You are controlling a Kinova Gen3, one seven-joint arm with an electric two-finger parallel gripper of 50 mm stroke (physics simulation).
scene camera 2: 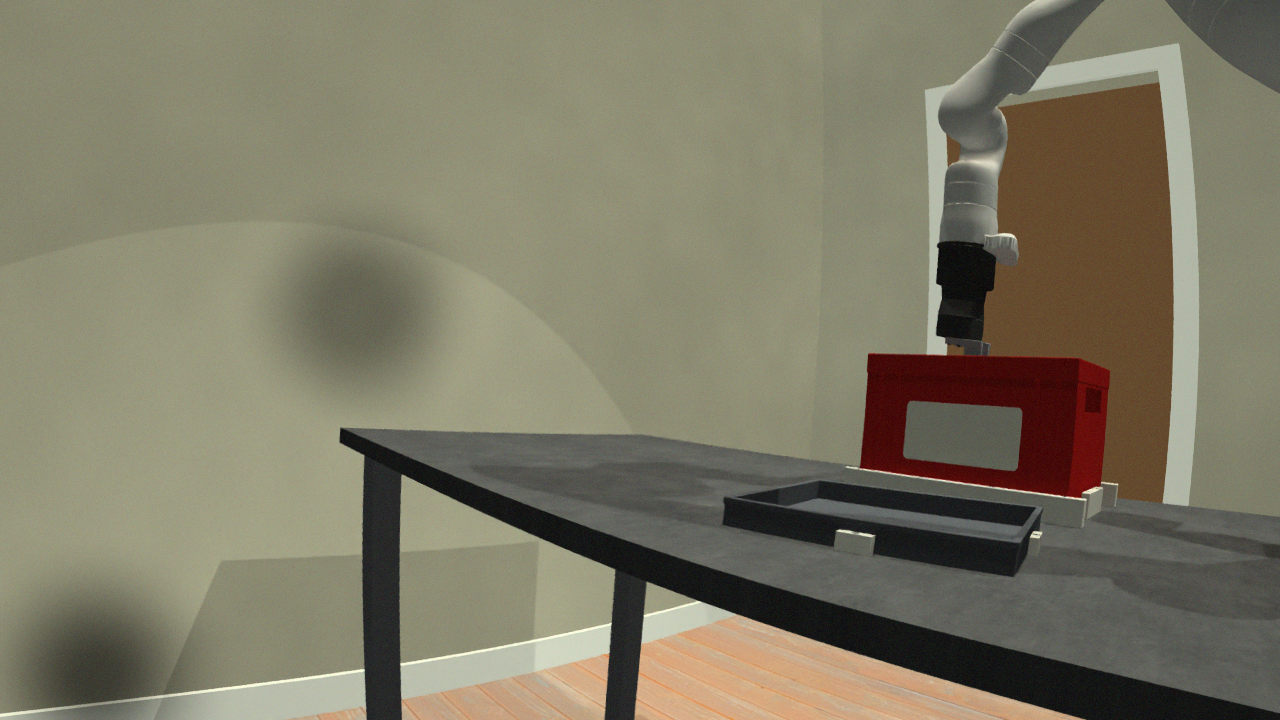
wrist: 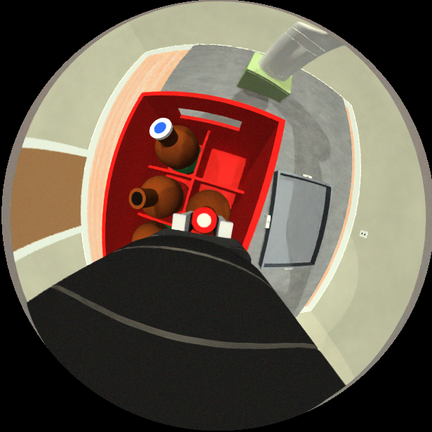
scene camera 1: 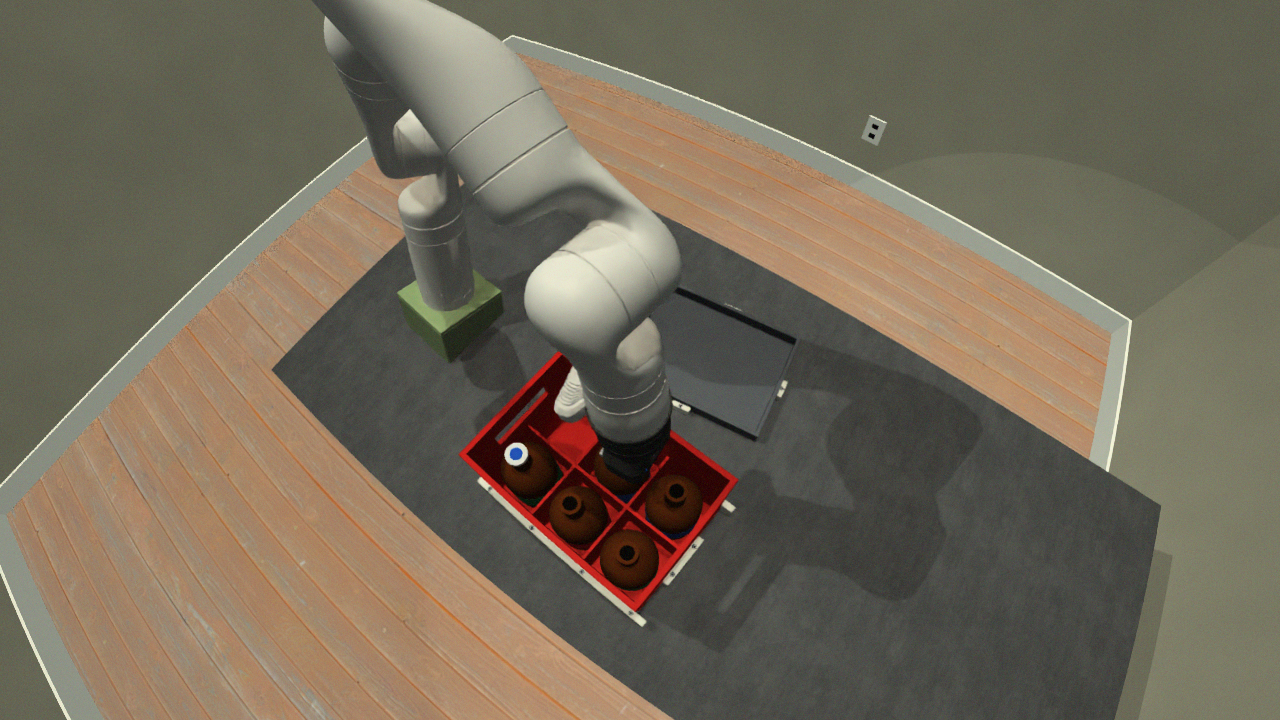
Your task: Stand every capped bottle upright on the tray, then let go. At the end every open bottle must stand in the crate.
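Where they show: gripper, fingertip midpoint: (scene camera 2: 971, 394); arm's base, link origin: (scene camera 1: 448, 291).
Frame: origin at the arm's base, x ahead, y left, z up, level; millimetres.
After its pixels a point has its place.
Observation:
The red crate (scene camera 1: 716, 476) @(x 533, y -3, z 90 mm) (scene camera 2: 884, 420) @(x 526, y 4, z 27 mm) (wrist: 260, 127) has compartments holding brown bottles. My gripper (scene camera 2: 970, 347) (wrist: 204, 220) points down over the crate and is shut on the red-capped bottle (wrist: 204, 219), which stands upright in its compartment. A bottle with a white and blue cap (scene camera 1: 528, 474) @(x 347, y -138, z 60 mm) (wrist: 176, 146) stands in a corner compartment. Open bottles stand in the crate: one (scene camera 1: 578, 515) @(x 433, y -138, z 78 mm) (wrist: 162, 196) in the middle, one (scene camera 1: 629, 560) @(x 515, y -142, z 97 mm) at the near corner, one (scene camera 1: 673, 506) @(x 513, y -59, z 70 mm) at the right. The dark tray (scene camera 1: 729, 371) @(x 442, y 194, z -61 mm) (scene camera 2: 939, 542) @(x 317, y 275, z -49 mm) (wrist: 300, 220) holds no bottle. The arm hides the fingertips in scene camera 1.
White strips (scene camera 1: 554, 553) (scene camera 2: 975, 492) lie along the crate's base. Small white blocks (scene camera 1: 782, 388) (scene camera 2: 853, 541) sit at the tray's edges. The arm's green base block (scene camera 1: 450, 320) @(x 54, y -38, z 8 mm) (wrist: 265, 80) stands behind the crate. One crate compartment (wrist: 226, 169) has no bottle.

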